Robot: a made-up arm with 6 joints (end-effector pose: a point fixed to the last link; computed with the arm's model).
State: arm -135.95 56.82 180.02 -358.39 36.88 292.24
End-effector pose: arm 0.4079 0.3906 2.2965 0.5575 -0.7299 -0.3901 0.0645
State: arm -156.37 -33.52 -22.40 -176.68 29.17 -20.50
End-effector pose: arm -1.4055 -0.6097 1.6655 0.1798 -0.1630 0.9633 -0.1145
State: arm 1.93 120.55 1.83 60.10 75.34 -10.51
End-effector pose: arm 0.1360 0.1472 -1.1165 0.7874 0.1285 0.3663 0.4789
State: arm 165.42 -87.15 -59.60 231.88 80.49 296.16
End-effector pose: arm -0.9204 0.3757 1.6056 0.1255 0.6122 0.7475 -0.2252
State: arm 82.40 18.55 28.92 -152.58 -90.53 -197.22
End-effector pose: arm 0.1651 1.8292 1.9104 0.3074 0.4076 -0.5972 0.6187
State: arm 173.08 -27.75 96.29 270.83 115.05 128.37
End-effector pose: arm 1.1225 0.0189 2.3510 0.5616 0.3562 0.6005 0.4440
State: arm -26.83 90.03 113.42 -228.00 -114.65 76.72
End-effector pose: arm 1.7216 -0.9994 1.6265 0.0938 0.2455 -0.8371 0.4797
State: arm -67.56 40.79 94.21 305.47 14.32 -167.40
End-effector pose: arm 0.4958 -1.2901 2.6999 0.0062 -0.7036 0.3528 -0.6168
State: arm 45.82 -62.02 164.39 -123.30 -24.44 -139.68
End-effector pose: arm -0.9670 -0.9108 -0.4367 0.1458 -0.4397 0.3706 0.8050
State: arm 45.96 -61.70 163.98 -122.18 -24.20 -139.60
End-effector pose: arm -0.9774 -0.9259 -0.4201 0.1338 -0.4361 0.3684 0.8100
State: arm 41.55 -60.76 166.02 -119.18 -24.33 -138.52
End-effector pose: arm -1.0249 -0.8266 -0.4294 0.1530 -0.4226 0.3534 0.8204
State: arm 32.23 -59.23 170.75 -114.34 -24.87 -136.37
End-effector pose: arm -1.0746 -0.6005 -0.4666 0.2082 -0.4048 0.3232 0.8297
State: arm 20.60 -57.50 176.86 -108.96 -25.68 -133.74
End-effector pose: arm -1.0619 -0.3247 -0.5143 0.2816 -0.3954 0.2860 0.8262
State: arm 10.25 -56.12 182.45 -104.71 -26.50 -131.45
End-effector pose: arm -0.9857 -0.1037 -0.5551 0.3477 -0.3983 0.2560 0.8093
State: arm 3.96 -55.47 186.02 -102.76 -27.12 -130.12
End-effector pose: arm -0.9070 0.0130 -0.5816 0.3900 -0.4059 0.2417 0.7904
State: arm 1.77 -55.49 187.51 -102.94 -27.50 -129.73
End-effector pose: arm -0.8622 0.0499 -0.5972 0.4103 -0.4117 0.2403 0.7775
